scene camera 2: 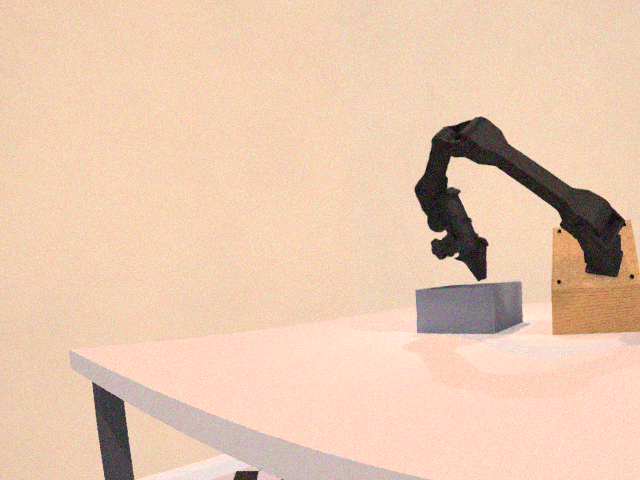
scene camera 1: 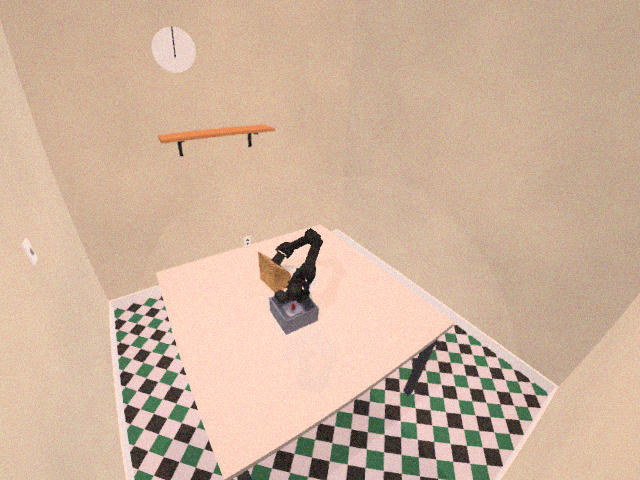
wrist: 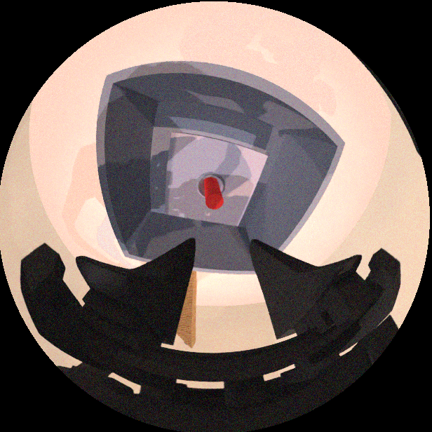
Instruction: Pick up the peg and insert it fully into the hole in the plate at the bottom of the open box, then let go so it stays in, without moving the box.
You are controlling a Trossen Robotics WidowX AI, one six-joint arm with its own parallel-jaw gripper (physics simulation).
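Frame: origin at the arm's base, x right, y ahead, z up, level; metres.
Seen in the pictures: gripper, fingertip midpoint: (scene camera 2: 482, 279) (scene camera 1: 288, 299); arm's base, origin of the base link: (scene camera 2: 604, 262) (scene camera 1: 275, 262).
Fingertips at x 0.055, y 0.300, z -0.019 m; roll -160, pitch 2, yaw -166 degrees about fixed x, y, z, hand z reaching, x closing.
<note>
Offsets run from my fingertips to a thing's top centre. Level surfaces: height alone.
The red peg @(dx -0.016, dy +0.023, dz -0.020 m) (scene camera 1: 293, 306) (wrist: 213, 193) stands in the round hole (wrist: 202, 185) of the pale plate (wrist: 190, 155) at the bottom of the box. Its upper part sticks up out of the hole; how deep its lower end sits is hidden. The open grey box @(dx -0.016, dy +0.023, dz -0.011 m) (scene camera 1: 301, 322) (scene camera 2: 454, 312) (wrist: 310, 170) stands on the table in front of the arm. My gripper (scene camera 2: 481, 280) (wrist: 223, 244) is open, with its black fingertips apart and no thing between them. It hangs above the box, apart from the peg. In the scene camera 2 view the box wall hides the peg.
The box walls rise around the plate and peg. A wooden board (scene camera 1: 272, 272) (scene camera 2: 578, 310) stands upright at the arm's base, behind the box. The box stands on the pale table @(dz -0.109 m) (scene camera 1: 248, 372) (scene camera 2: 310, 377). An orange shelf (scene camera 1: 217, 133) is on the wall.
</note>
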